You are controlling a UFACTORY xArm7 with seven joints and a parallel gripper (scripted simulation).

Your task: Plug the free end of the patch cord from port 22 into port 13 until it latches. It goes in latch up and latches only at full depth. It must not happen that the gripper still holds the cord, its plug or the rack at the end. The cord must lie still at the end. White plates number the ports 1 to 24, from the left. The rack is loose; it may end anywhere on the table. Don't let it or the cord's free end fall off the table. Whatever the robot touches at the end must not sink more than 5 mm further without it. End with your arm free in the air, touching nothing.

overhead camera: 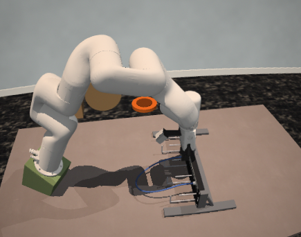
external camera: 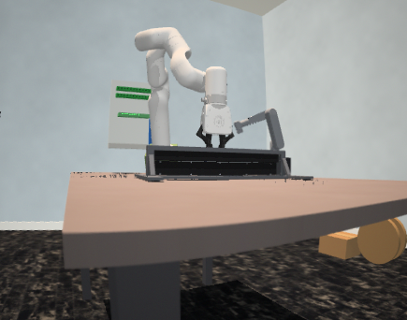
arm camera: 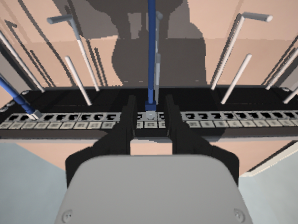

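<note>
My hand is 20 mm short of the cord plug and 10 mm above it.
</note>
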